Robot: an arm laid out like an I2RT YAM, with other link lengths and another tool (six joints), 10 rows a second.
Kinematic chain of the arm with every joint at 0, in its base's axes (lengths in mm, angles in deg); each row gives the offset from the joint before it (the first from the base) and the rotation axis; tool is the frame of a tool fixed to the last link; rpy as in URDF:
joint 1: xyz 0 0 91.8 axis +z
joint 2: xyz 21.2 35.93 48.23 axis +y
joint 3: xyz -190.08 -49.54 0 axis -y
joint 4: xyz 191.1 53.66 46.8 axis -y
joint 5: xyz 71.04 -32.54 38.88 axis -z
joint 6: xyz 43.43 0 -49.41 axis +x
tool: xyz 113 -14 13 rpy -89.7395 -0.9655 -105.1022
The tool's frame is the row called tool.
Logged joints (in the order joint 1, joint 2, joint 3, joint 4, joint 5, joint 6), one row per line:
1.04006, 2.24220, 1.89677, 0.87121, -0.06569, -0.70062
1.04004, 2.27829, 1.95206, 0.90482, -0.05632, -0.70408
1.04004, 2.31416, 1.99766, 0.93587, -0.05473, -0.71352
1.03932, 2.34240, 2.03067, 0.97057, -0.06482, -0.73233
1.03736, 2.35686, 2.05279, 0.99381, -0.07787, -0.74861
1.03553, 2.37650, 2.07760, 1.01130, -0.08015, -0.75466
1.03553, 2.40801, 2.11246, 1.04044, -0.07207, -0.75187
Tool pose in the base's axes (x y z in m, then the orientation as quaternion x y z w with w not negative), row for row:
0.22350, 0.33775, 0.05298, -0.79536, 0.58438, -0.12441, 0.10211
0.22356, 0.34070, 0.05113, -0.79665, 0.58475, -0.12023, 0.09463
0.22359, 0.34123, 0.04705, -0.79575, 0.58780, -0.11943, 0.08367
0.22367, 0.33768, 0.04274, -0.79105, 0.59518, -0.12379, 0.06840
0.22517, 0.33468, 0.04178, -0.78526, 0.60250, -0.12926, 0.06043
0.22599, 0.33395, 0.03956, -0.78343, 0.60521, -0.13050, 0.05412
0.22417, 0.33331, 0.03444, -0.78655, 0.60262, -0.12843, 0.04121
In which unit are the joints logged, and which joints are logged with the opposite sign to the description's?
The joints are logged in radians. Opposite sign: joint 4, joint 5, joint 6.
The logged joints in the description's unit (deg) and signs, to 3 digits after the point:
59.591, 128.469, 108.677, -49.917, 3.764, 40.143
59.590, 130.536, 111.845, -51.842, 3.227, 40.341
59.590, 132.592, 114.457, -53.621, 3.136, 40.882
59.549, 134.210, 116.349, -55.610, 3.714, 41.959
59.436, 135.038, 117.616, -56.941, 4.462, 42.892
59.331, 136.163, 119.038, -57.943, 4.592, 43.239
59.331, 137.969, 121.035, -59.613, 4.129, 43.079

